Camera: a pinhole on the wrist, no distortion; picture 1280 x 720 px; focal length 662.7 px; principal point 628.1 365.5 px. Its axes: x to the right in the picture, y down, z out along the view. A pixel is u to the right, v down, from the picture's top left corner.
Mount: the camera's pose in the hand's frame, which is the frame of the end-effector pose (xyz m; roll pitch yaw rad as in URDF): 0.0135 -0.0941 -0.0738 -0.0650 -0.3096 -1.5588
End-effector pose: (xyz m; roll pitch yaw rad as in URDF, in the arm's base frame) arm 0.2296 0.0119 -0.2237 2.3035 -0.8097 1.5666
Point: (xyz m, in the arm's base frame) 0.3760 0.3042 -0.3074
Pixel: 857.2 565.4
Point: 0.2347 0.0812 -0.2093
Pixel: 455.5 569.4
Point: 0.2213 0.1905 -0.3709
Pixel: 1154.3 329.8
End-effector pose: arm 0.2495 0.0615 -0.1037 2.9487 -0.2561 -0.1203
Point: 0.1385 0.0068 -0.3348
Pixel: outside the picture
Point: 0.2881 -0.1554 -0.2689
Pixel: 316.3 341.3
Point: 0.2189 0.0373 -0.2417
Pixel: 533.0 97.5
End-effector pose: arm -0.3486 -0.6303 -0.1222 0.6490 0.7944 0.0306
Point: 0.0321 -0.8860 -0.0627
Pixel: 742.9 601.8
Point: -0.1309 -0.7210 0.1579
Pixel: 493.8 234.9
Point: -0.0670 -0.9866 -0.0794
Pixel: 936.6 541.6
